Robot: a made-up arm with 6 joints. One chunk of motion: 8 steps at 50 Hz.
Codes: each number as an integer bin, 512 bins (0 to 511) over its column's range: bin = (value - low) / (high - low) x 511, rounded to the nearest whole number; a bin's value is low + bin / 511 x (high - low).
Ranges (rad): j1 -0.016..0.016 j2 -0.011..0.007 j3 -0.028..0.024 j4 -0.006..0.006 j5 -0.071..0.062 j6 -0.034..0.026
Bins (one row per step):
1: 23 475 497 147 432 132
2: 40 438 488 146 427 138
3: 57 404 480 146 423 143
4: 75 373 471 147 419 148
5: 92 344 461 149 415 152
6: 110 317 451 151 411 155
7: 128 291 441 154 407 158
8: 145 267 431 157 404 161
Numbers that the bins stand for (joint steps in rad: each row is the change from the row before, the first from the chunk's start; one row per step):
1: -0.01456 0.00573 0.02258 -0.00255 0.04144 -0.01850
2: -0.01350 0.00443 0.02166 -0.00257 0.04014 -0.01780
3: -0.01243 0.00323 0.02085 -0.00257 0.03910 -0.01721
4: -0.01130 0.00214 0.01993 -0.00255 0.03805 -0.01662
5: -0.01024 0.00112 0.01891 -0.00250 0.03701 -0.01615
6: -0.00911 0.00017 0.01789 -0.00245 0.03597 -0.01580
7: -0.00798 -0.00075 0.01688 -0.00238 0.03493 -0.01545
8: -0.00692 -0.00159 0.01586 -0.00231 0.03415 -0.01510

